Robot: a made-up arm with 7 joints. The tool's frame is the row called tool.
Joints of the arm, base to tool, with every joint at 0 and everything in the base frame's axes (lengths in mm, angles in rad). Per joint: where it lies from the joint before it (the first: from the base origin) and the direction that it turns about. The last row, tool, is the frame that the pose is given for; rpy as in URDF.
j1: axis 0.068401 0.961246 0.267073 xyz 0 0 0
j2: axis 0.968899 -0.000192 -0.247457 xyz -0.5 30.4 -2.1
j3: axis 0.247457 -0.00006 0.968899 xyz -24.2 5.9 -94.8
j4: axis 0.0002 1 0.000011 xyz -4 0 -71.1
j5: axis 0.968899 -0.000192 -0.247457 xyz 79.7 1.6 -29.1
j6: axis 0.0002 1 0.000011 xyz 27.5 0 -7
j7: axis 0.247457 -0.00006 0.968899 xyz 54.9 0 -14
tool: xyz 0 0 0 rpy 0 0.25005 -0.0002
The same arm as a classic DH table. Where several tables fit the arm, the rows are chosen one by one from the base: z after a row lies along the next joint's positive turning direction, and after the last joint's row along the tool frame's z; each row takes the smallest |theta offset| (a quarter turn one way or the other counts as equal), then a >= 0, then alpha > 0; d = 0 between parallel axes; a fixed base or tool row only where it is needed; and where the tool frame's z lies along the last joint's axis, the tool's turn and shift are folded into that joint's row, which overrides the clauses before.
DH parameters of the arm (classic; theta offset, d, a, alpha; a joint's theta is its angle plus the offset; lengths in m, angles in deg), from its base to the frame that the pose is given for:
base (fixed): -4.07 0.0000 0.0000 -74.51
j1: -75.12 0.0286 -0.0105 -90.00
j2: 74.00 0.0000 -0.0059 90.00
j3: 90.00 -0.1677 0.0137 -90.00
j4: 90.00 0.0016 0.0085 90.00
j5: 0.00 0.1128 0.0000 -90.00
j6: -90.00 0.0000 0.0567 90.00
j7: 0.00 0.0000 0.0000 0.00

